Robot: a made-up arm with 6 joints. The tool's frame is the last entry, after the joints. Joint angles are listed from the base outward.
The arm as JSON. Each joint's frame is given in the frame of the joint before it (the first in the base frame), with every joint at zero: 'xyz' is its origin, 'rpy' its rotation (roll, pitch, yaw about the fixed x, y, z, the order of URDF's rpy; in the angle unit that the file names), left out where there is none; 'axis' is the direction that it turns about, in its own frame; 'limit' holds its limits. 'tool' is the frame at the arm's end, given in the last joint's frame.
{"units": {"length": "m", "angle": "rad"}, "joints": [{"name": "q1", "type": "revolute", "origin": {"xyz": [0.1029, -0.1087, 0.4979]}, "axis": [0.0, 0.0, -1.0], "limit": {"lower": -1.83, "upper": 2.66}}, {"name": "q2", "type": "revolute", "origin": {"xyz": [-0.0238, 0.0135, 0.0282]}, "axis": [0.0, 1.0, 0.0], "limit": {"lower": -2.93, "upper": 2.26}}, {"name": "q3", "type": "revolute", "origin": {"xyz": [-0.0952, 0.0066, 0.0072]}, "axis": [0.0, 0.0, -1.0], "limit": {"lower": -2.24, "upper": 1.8}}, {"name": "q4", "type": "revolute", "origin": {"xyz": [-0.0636, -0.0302, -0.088]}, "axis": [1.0, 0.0, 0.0], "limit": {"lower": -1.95, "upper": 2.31}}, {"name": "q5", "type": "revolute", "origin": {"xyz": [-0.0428, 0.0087, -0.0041]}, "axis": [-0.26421, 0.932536, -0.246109], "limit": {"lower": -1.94, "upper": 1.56}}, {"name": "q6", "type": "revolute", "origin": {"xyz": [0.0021, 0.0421, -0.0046]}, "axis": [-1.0, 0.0, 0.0], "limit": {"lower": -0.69, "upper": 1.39}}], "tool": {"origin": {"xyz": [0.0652, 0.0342, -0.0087], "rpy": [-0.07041, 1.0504, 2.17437]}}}
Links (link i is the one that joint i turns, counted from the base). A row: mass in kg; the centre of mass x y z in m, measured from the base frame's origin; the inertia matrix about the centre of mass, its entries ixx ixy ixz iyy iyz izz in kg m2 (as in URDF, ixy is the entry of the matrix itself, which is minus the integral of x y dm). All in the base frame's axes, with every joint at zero. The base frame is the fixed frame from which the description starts. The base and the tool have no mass.
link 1: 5.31; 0.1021 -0.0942 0.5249; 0.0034 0 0 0.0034 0 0.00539
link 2: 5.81; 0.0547 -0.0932 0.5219; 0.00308 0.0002 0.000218 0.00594 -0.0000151 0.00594
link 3: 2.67; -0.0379 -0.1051 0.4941; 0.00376 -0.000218 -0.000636 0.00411 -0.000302 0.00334
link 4: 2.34; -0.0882 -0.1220 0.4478; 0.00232 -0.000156 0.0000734 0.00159 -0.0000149 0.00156
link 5: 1.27; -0.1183 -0.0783 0.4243; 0.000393 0 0 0.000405 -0.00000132 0.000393
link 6: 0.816; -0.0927 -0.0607 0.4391; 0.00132 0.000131 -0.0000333 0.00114 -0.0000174 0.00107
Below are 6 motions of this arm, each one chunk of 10 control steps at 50 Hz.
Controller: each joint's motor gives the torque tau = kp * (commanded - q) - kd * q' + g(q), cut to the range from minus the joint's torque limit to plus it. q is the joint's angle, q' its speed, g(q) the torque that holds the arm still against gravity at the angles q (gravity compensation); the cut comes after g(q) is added. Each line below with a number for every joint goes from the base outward.
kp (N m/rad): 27 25 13 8.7 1.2 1.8
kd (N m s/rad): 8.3 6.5 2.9 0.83 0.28 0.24
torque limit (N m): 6 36 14 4.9 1.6 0.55
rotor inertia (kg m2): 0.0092 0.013 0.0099 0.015 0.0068 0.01
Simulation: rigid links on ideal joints. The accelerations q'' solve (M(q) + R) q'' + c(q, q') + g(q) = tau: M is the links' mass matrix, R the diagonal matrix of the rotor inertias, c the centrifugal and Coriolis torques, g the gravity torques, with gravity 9.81 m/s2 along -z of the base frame. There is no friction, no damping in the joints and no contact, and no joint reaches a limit. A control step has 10 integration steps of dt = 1/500 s. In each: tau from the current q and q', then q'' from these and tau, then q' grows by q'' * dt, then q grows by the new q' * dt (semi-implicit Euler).
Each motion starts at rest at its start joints. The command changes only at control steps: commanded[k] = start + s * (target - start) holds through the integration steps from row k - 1 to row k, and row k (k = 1, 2, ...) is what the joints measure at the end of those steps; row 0 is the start. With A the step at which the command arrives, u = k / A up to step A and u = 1 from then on. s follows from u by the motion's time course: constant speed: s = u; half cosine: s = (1 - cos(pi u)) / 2; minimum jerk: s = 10 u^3 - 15 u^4 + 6 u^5; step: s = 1 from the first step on.
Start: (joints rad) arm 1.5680 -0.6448 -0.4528 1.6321 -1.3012 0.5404
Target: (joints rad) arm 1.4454 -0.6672 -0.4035 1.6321 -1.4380 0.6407
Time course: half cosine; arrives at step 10
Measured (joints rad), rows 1 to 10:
1: 1.5679 -0.6448 -0.4527 1.6321 -1.3012 0.5405
2: 1.5673 -0.6448 -0.4522 1.6319 -1.3015 0.5409
3: 1.5661 -0.6450 -0.4512 1.6316 -1.3022 0.5421
4: 1.5640 -0.6452 -0.4496 1.6312 -1.3039 0.5444
5: 1.5609 -0.6456 -0.4473 1.6307 -1.3067 0.5481
6: 1.5569 -0.6462 -0.4445 1.6301 -1.3108 0.5533
7: 1.5519 -0.6470 -0.4413 1.6296 -1.3163 0.5600
8: 1.5464 -0.6480 -0.4380 1.6293 -1.3231 0.5680
9: 1.5404 -0.6491 -0.4347 1.6292 -1.3309 0.5767
10: 1.5345 -0.6503 -0.4318 1.6293 -1.3393 0.5857

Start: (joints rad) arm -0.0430 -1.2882 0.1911 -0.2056 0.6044 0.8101
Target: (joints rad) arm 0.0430 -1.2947 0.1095 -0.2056 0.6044 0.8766
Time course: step
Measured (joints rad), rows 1 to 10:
1: -0.0383 -1.2880 0.1880 -0.2036 0.6035 0.8118
2: -0.0332 -1.2881 0.1824 -0.2020 0.6025 0.8160
3: -0.0285 -1.2884 0.1762 -0.2015 0.6017 0.8218
4: -0.0240 -1.2887 0.1703 -0.2017 0.6013 0.8283
5: -0.0197 -1.2892 0.1648 -0.2023 0.6012 0.8351
6: -0.0157 -1.2896 0.1597 -0.2031 0.6013 0.8417
7: -0.0119 -1.2900 0.1550 -0.2039 0.6017 0.8479
8: -0.0084 -1.2905 0.1507 -0.2047 0.6021 0.8535
9: -0.0051 -1.2909 0.1468 -0.2054 0.6025 0.8583
10: -0.0020 -1.2913 0.1433 -0.2059 0.6030 0.8625

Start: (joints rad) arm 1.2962 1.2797 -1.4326 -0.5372 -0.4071 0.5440
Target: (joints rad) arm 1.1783 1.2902 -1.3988 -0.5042 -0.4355 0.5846
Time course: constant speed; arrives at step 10
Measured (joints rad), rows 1 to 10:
1: 1.2959 1.2797 -1.4324 -0.5370 -0.4071 0.5442
2: 1.2949 1.2796 -1.4320 -0.5364 -0.4070 0.5447
3: 1.2933 1.2796 -1.4314 -0.5354 -0.4069 0.5456
4: 1.2911 1.2796 -1.4305 -0.5340 -0.4070 0.5470
5: 1.2882 1.2798 -1.4294 -0.5321 -0.4073 0.5488
6: 1.2847 1.2800 -1.4281 -0.5299 -0.4077 0.5510
7: 1.2806 1.2802 -1.4266 -0.5274 -0.4084 0.5536
8: 1.2761 1.2806 -1.4249 -0.5247 -0.4093 0.5564
9: 1.2710 1.2810 -1.4230 -0.5218 -0.4105 0.5595
10: 1.2655 1.2815 -1.4211 -0.5188 -0.4118 0.5628

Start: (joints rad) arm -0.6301 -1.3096 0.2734 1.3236 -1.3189 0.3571
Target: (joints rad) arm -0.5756 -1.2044 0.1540 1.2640 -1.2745 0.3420
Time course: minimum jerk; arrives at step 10
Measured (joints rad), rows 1 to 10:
1: -0.6301 -1.3096 0.2734 1.3236 -1.3189 0.3571
2: -0.6299 -1.3094 0.2730 1.3233 -1.3189 0.3570
3: -0.6293 -1.3089 0.2719 1.3222 -1.3188 0.3569
4: -0.6282 -1.3077 0.2696 1.3200 -1.3186 0.3565
5: -0.6266 -1.3056 0.2657 1.3163 -1.3181 0.3558
6: -0.6244 -1.3025 0.2603 1.3111 -1.3171 0.3548
7: -0.6218 -1.2982 0.2535 1.3047 -1.3155 0.3535
8: -0.6190 -1.2930 0.2459 1.2978 -1.3134 0.3520
9: -0.6162 -1.2873 0.2381 1.2909 -1.3109 0.3505
10: -0.6136 -1.2813 0.2306 1.2849 -1.3080 0.3490

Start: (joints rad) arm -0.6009 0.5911 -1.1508 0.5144 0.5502 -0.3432
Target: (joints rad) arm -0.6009 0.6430 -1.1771 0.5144 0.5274 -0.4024
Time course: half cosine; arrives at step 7
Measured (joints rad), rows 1 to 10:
1: -0.6009 0.5912 -1.1509 0.5143 0.5502 -0.3433
2: -0.6008 0.5916 -1.1513 0.5141 0.5502 -0.3437
3: -0.6008 0.5926 -1.1521 0.5137 0.5501 -0.3449
4: -0.6007 0.5942 -1.1534 0.5131 0.5499 -0.3472
5: -0.6006 0.5965 -1.1551 0.5125 0.5494 -0.3506
6: -0.6005 0.5993 -1.1570 0.5121 0.5487 -0.3552
7: -0.6005 0.6023 -1.1588 0.5119 0.5477 -0.3605
8: -0.6006 0.6054 -1.1605 0.5121 0.5464 -0.3661
9: -0.6006 0.6083 -1.1619 0.5125 0.5450 -0.3716
10: -0.6007 0.6110 -1.1633 0.5130 0.5434 -0.3768

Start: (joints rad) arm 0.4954 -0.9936 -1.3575 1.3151 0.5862 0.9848
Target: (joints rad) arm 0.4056 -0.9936 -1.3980 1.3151 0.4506 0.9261
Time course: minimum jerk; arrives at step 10
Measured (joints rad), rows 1 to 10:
1: 0.4954 -0.9936 -1.3575 1.3151 0.5862 0.9848
2: 0.4951 -0.9935 -1.3576 1.3150 0.5859 0.9847
3: 0.4944 -0.9934 -1.3578 1.3149 0.5852 0.9842
4: 0.4929 -0.9932 -1.3583 1.3147 0.5834 0.9831
5: 0.4905 -0.9930 -1.3593 1.3144 0.5803 0.9812
6: 0.4872 -0.9927 -1.3608 1.3141 0.5757 0.9783
7: 0.4832 -0.9925 -1.3628 1.3139 0.5695 0.9743
8: 0.4788 -0.9924 -1.3652 1.3137 0.5621 0.9696
9: 0.4742 -0.9924 -1.3678 1.3137 0.5540 0.9643
10: 0.4698 -0.9925 -1.3705 1.3138 0.5456 0.9590

